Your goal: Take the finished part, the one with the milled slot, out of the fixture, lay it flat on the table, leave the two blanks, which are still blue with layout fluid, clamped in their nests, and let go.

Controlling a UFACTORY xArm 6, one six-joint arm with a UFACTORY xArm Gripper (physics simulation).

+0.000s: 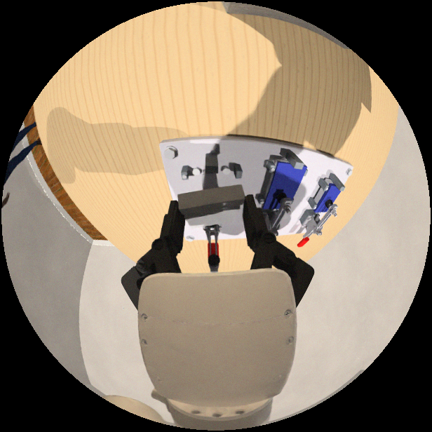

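My gripper (212, 206) is shut on the finished part (210, 198), a grey metal block held crosswise between the fingertips. The part is above the white fixture plate (245, 151), apart from the grey stops of its nest. Its milled slot cannot be made out from this angle. A larger blue blank (296, 172) sits in the middle nest to the right, with a clamp over it. A smaller blue blank (332, 191) sits in the far right nest, also under a clamp. The part hides some of the plate beneath it.
A toggle clamp with a red handle (213, 250) stands at the near edge of the plate, between the fingers. Another red handle (303, 242) sticks out at the lower right. A bolt head (171, 151) marks the plate's far left corner. The wooden table (165, 65) extends beyond the plate.
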